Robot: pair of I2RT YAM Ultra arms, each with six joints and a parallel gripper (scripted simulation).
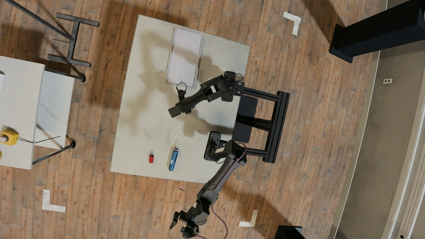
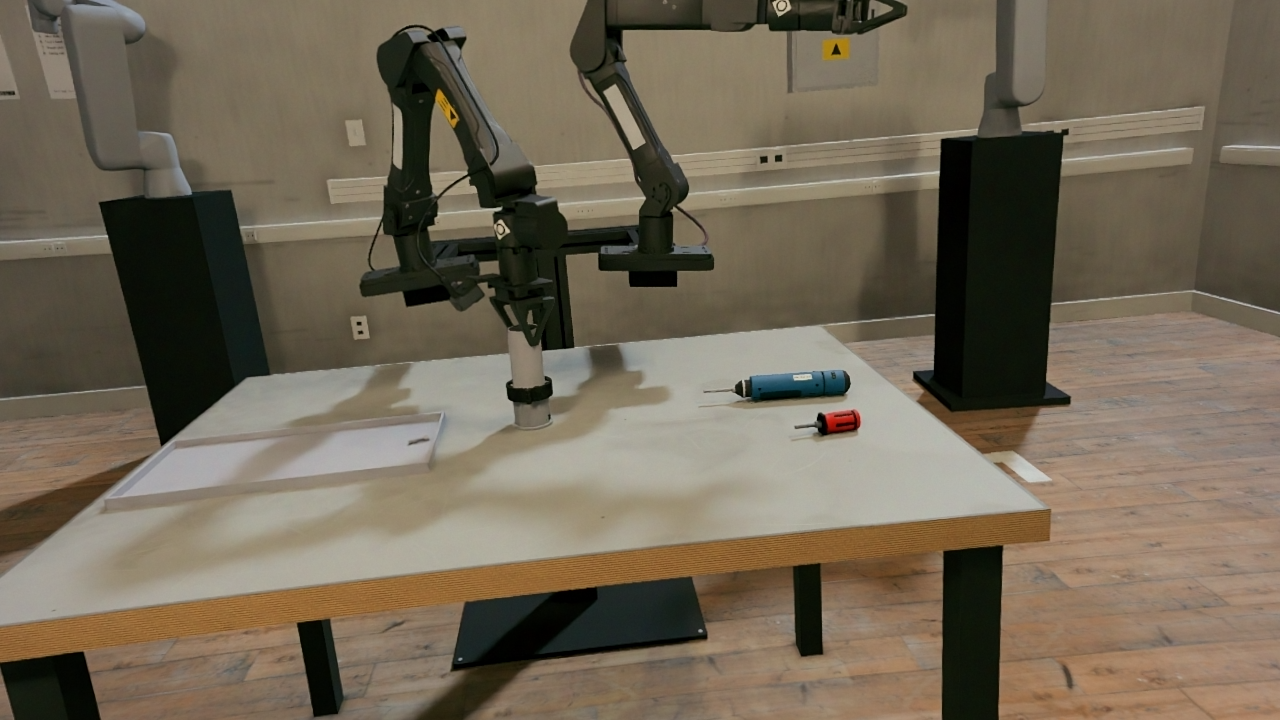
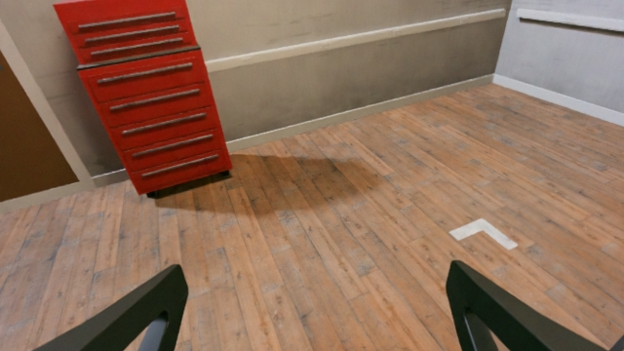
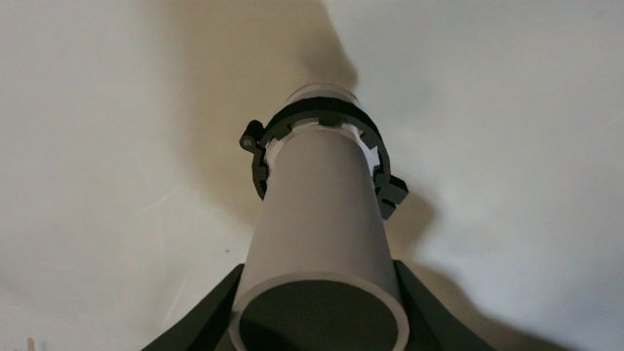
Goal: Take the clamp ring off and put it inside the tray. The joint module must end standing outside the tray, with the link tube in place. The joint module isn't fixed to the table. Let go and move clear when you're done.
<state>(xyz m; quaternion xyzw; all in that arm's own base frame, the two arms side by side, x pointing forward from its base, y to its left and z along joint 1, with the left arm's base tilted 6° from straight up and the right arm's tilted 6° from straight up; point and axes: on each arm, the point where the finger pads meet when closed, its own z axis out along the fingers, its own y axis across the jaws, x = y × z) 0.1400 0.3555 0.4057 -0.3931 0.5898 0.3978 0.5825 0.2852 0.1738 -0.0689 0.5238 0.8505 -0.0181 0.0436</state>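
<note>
Now: right hand 30 mm above the pale link tube and 10 mm to the left of it. From my right hand the other things lie so: small screw 170 mm to the right, 130 mm below, 50 mm ahead; black clamp ring 80 mm below; grey joint module 110 mm below, 10 mm to the right.
</note>
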